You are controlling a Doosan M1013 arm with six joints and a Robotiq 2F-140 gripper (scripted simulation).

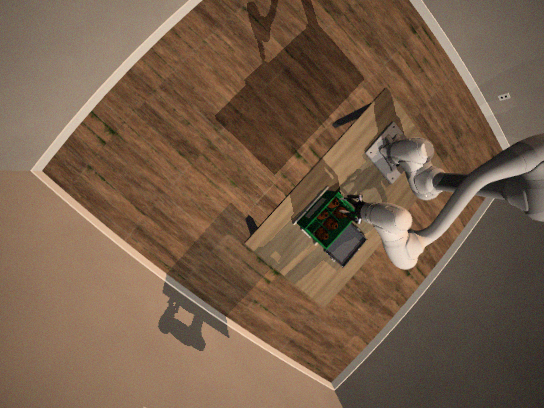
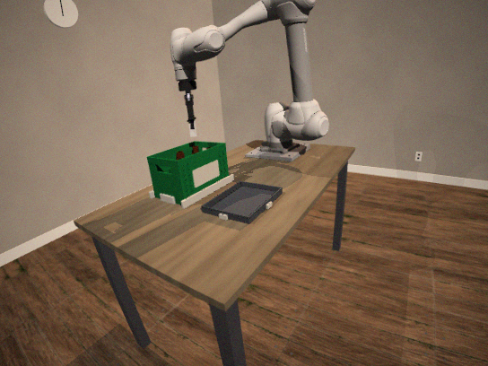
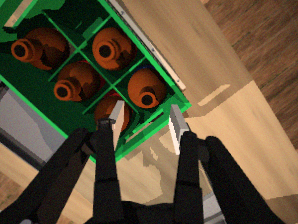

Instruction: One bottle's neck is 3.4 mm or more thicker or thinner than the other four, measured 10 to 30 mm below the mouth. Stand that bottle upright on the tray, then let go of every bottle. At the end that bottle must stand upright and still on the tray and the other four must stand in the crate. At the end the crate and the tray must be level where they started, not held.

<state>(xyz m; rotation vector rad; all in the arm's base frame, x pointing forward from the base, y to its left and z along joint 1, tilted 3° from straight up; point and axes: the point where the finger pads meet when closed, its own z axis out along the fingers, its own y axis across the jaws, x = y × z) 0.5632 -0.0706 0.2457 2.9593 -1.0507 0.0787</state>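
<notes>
My hand is 90 mm short of the green crate, 50 mm to the right of it and 160 mm above it. The rest, counted from my hand: dark grey tray (70 mm ahead, 330 mm to the left, 230 mm below).
</notes>
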